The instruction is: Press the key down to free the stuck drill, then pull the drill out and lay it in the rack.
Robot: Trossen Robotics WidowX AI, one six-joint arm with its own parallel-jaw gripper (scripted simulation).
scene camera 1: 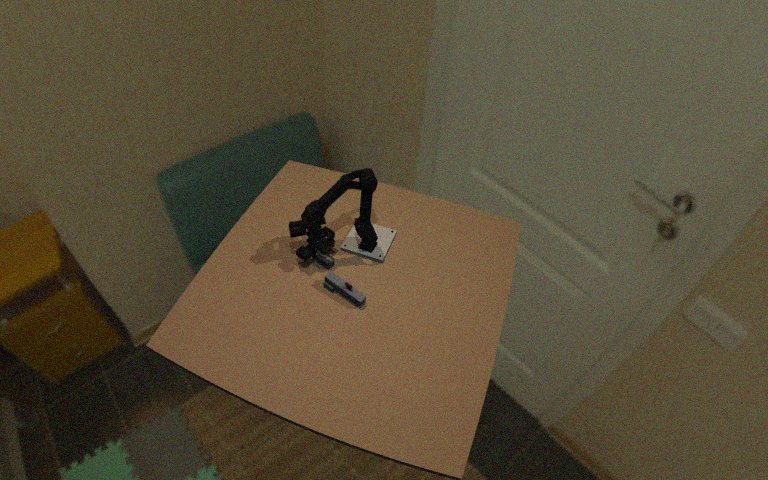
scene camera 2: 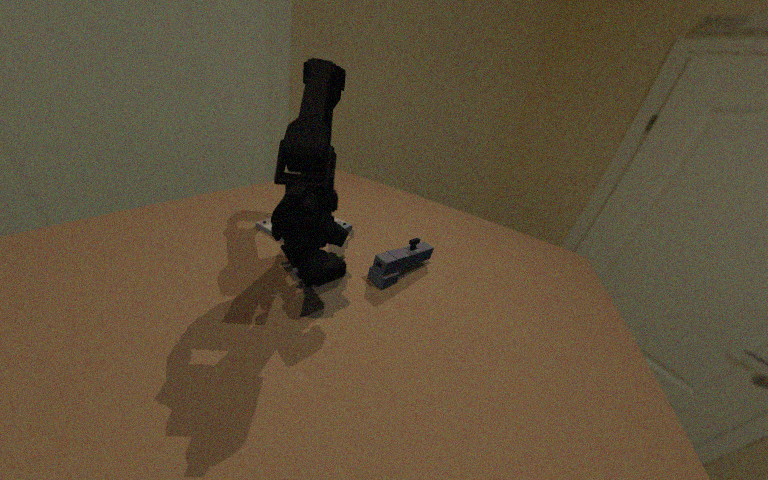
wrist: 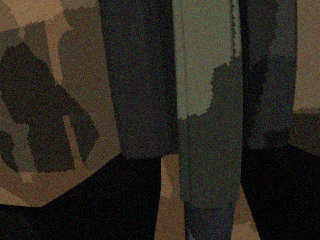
Labels:
The gripper shows in scene camera 1, in scene camera 2 and in the wrist view [196,140]. One and the same spot on the gripper: [scene camera 1: 320,242] is [scene camera 2: 329,226].

